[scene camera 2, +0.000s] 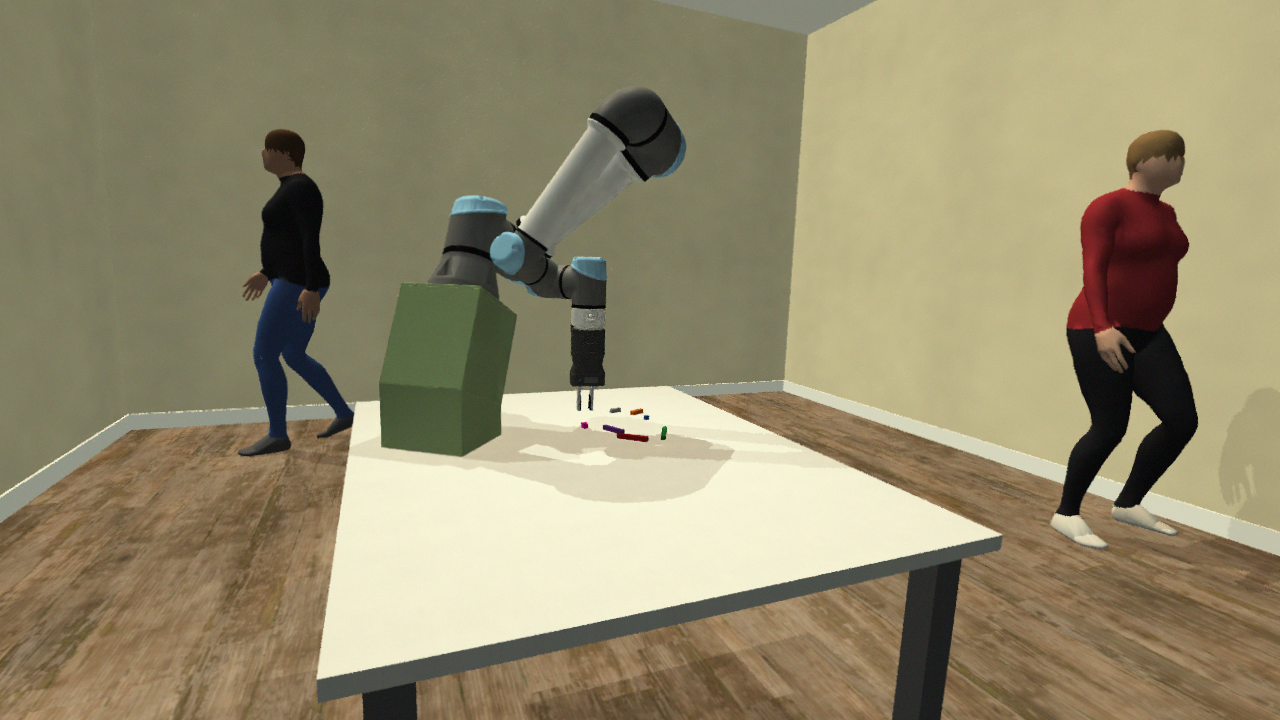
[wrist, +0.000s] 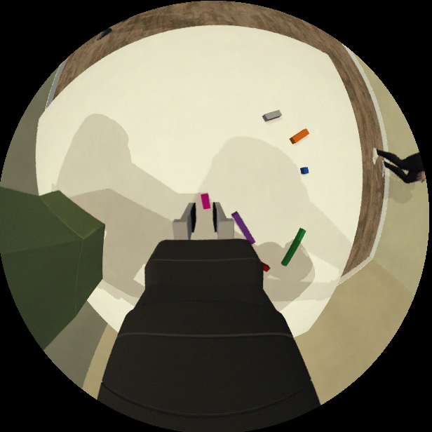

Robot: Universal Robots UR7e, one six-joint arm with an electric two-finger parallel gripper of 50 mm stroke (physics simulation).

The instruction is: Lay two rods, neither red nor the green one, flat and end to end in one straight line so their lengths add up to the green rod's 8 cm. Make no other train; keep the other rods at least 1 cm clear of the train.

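Seen in the pictures: gripper, between the fingertips: [scene camera 2: 584,409]; arm's base, origin of its link: [scene camera 2: 462,299].
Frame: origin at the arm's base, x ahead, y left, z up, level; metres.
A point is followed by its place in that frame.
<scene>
My gripper [scene camera 2: 584,400] {x 0.267, y -0.033, z -0.248 m} [wrist: 204,211] is open and empty, above the table. A short magenta rod [scene camera 2: 584,425] {x 0.266, y -0.038, z -0.284 m} [wrist: 205,201] lies flat just beyond the fingertips in the wrist view, roughly in line with the gap between them. A purple rod [scene camera 2: 613,428] {x 0.322, y -0.082, z -0.282 m} [wrist: 243,227] lies flat to the right of the fingers, apart from the magenta rod. The green rod [scene camera 2: 664,432] {x 0.422, y -0.143, z -0.281 m} [wrist: 293,247] lies farther right. The red rod [scene camera 2: 631,437] {x 0.342, y -0.151, z -0.285 m} [wrist: 266,267] is mostly hidden by the gripper body in the wrist view. A grey rod [scene camera 2: 614,410] {x 0.378, y 0.092, z -0.285 m} [wrist: 272,115], an orange rod [scene camera 2: 636,411] {x 0.428, y 0.064, z -0.283 m} [wrist: 299,136] and a small blue rod [scene camera 2: 646,417] {x 0.434, y 0.007, z -0.285 m} [wrist: 304,170] lie apart.
The white table [scene camera 2: 626,555] {x 0.165, y -0.652, z -0.291 m} [wrist: 200,75] carries the rods. The green robot pedestal [scene camera 2: 438,367] {x -0.054, y -0.143, z -0.122 m} [wrist: 40,260] stands at the table's left. One person [scene camera 2: 290,232] stands behind the table at the left, another [scene camera 2: 1132,268] at the right, both on the floor.
</scene>
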